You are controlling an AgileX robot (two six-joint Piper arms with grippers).
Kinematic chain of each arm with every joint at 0, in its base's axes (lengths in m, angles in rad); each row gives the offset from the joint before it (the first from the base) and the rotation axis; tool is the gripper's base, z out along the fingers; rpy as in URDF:
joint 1: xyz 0 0 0.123 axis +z
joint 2: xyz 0 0 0 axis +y
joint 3: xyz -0.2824 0 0.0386 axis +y
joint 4: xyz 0.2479 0 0.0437 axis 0.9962 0 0.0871
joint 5: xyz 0 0 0 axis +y
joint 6: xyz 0.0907 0 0.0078 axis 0.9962 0 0.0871
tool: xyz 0 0 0 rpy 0 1.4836 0
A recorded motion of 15 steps. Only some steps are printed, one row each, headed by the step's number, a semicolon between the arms.
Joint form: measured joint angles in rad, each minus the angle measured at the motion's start. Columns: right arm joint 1, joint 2, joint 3, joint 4, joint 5, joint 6; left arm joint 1, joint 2, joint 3, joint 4, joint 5, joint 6.
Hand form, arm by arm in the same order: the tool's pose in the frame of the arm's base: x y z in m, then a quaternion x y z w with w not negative. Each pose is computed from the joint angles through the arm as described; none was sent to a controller.
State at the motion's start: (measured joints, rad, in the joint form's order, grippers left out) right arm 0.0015 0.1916 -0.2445 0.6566 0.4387 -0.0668; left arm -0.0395 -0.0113 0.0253 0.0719 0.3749 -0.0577
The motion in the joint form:
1: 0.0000 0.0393 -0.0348 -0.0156 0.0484 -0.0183; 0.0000 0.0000 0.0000 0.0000 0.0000 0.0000
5: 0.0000 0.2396 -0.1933 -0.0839 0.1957 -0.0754; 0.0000 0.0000 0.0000 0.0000 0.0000 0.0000
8: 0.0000 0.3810 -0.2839 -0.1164 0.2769 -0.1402; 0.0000 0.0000 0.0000 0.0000 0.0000 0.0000
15: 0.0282 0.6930 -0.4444 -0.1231 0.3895 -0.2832; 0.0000 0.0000 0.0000 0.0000 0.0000 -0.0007
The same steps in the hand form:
1: 0.0637 0.0256 0.2578 0.10999 0.78360 0.25735 0.55466; 0.0526 0.0003 0.1715 0.01181 0.80496 0.00161 0.59321
5: 0.0843 0.0294 0.2831 0.05528 0.84095 0.22390 0.48951; 0.0526 0.0003 0.1715 0.01181 0.80496 0.00161 0.59321
8: 0.1039 0.0309 0.2928 0.01449 0.87443 0.20092 0.44135; 0.0526 0.0003 0.1715 0.01181 0.80496 0.00161 0.59321
15: 0.1564 0.0388 0.2965 -0.06610 0.92062 0.18906 0.33517; 0.0526 0.0003 0.1715 0.01153 0.80497 0.00140 0.59321

